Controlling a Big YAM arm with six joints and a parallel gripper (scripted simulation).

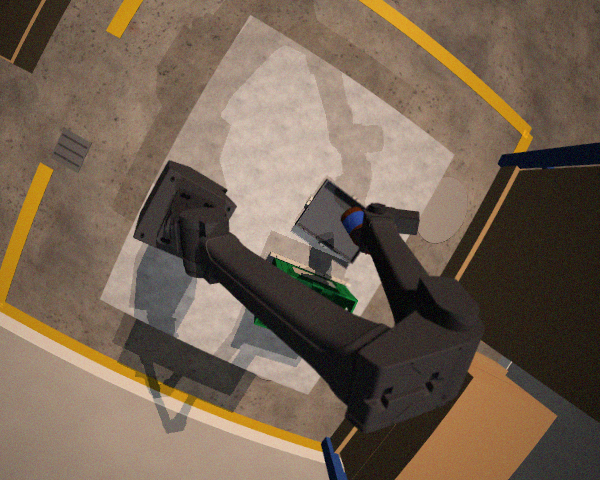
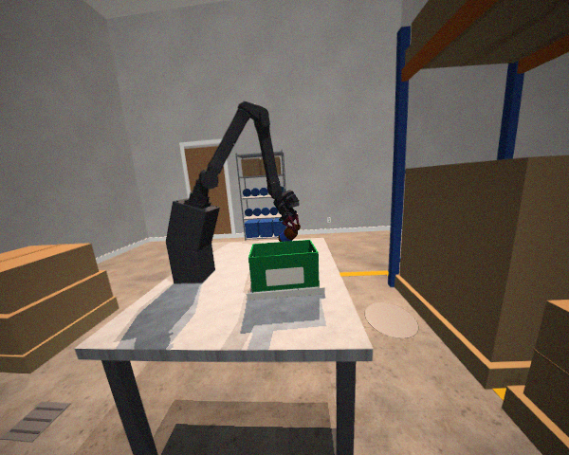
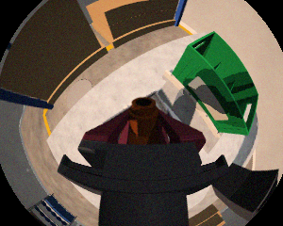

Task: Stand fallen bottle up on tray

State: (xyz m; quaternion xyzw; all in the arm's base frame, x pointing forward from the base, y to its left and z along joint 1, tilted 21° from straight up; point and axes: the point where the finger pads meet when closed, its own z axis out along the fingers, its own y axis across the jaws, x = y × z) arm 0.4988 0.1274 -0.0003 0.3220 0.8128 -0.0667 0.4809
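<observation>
My hand is 3 cm to the right of the brown bottle, 3 cm past it and 3 cm above it. Also, from my hand: green crate: 26 cm to the right, 11 cm below, 7 cm behind; then grey tray: 18 cm below, 7 cm behind, 3 cm to the left.
</observation>
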